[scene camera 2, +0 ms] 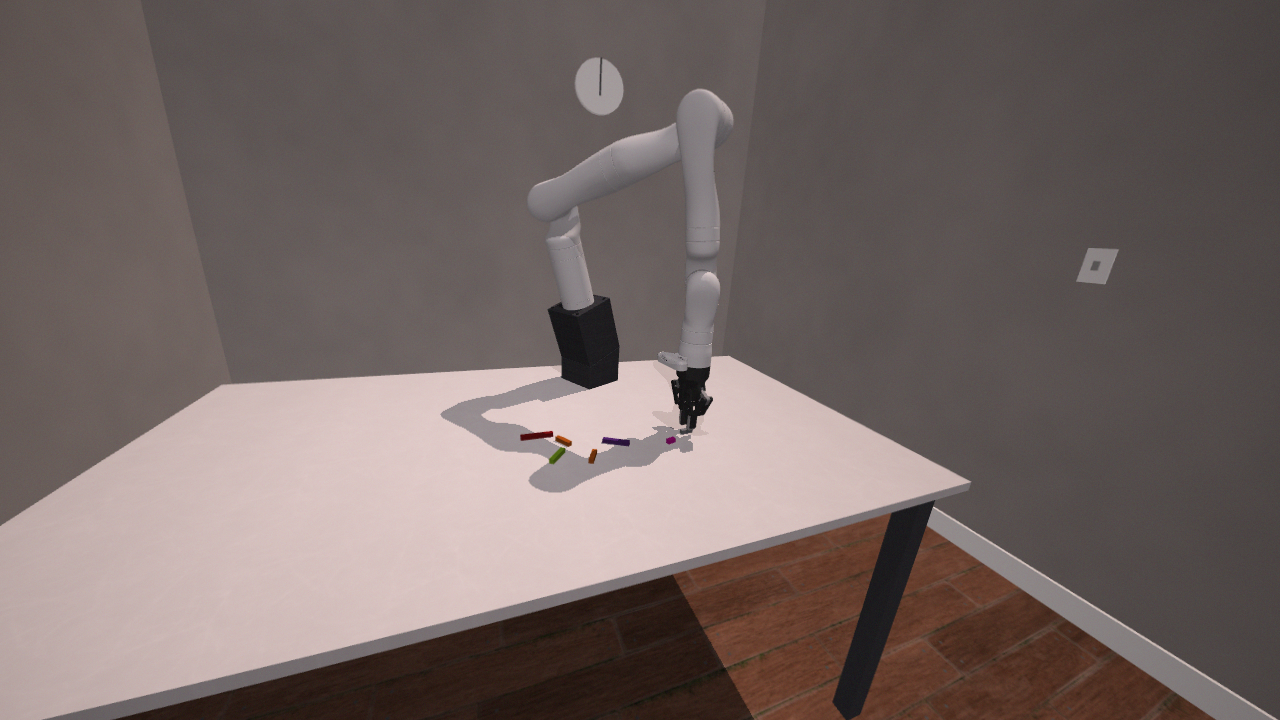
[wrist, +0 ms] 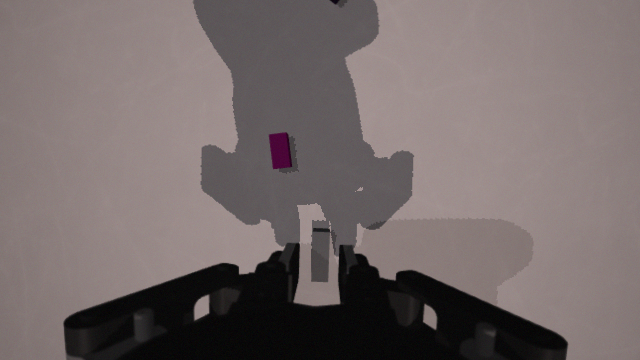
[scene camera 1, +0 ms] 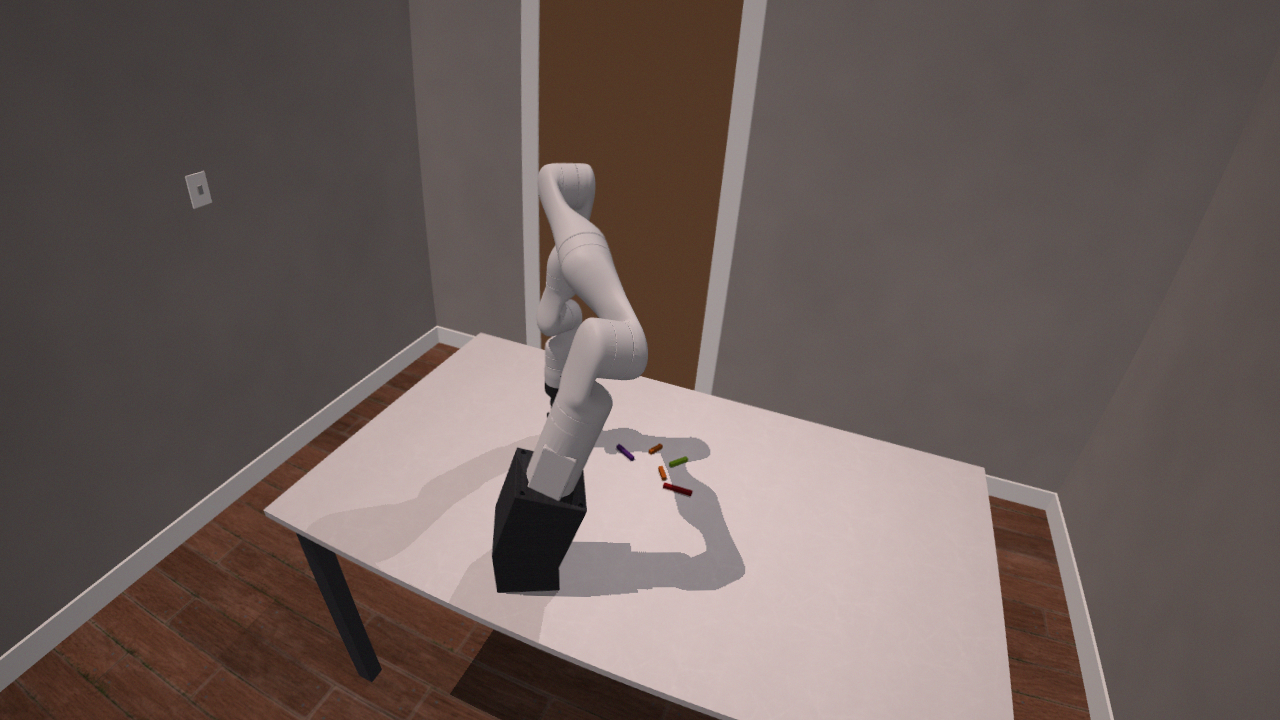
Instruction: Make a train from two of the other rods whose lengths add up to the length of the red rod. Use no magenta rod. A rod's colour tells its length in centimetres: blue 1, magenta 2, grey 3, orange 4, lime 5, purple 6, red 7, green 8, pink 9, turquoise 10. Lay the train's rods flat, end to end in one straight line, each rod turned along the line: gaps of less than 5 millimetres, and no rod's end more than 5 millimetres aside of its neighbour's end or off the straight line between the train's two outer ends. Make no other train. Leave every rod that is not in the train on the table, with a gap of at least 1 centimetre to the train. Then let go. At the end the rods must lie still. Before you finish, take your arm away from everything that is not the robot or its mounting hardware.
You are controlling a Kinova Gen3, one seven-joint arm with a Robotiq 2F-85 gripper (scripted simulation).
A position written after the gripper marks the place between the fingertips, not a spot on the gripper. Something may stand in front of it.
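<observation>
Scene camera 2 shows the gripper (scene camera 2: 686,426). The wrist view shows the gripper (wrist: 319,260) as well, along with a grey rod (wrist: 321,236).
</observation>
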